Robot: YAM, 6 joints.
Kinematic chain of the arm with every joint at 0, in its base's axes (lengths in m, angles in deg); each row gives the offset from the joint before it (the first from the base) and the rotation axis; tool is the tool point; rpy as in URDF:
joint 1: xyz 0 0 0.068 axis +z
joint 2: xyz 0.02 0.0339 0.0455 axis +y
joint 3: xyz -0.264 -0.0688 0 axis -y
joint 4: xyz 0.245 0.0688 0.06 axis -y
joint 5: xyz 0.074 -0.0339 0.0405 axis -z
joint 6: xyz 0.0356 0 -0.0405 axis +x
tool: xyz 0 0 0 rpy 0 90 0
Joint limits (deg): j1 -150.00..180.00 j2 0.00..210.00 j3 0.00..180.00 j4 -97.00..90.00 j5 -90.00..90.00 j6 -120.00..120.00
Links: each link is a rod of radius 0.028 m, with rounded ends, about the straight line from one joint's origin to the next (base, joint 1, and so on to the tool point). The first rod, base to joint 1, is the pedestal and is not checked.
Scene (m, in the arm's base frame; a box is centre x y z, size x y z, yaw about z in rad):
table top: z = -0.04
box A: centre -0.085 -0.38 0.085 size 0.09 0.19 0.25 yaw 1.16
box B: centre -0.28 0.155 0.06 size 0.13 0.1 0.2 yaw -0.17
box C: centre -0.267 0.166 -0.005 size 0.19 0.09 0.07 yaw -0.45
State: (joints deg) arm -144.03 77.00 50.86 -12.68 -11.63 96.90
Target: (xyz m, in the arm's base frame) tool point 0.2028 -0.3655 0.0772
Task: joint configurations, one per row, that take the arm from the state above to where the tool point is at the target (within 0.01 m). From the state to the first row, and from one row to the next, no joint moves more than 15 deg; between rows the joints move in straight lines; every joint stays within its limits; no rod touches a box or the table.
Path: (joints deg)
1: -130.76 77.47 57.70 -7.34 -12.64 94.51
2: -117.49 77.93 64.53 -2.00 -13.65 92.13
3: -104.22 78.40 71.37 3.34 -14.66 89.74
4: -90.95 78.87 78.20 8.68 -15.66 87.36
5: -77.68 79.33 85.04 14.02 -16.67 84.97
6: -72.57 94.21 79.83 8.64 -16.52 88.95
7: -67.45 109.09 74.62 3.27 -16.37 92.92
8: -62.34 123.97 69.40 -2.11 -16.21 96.90

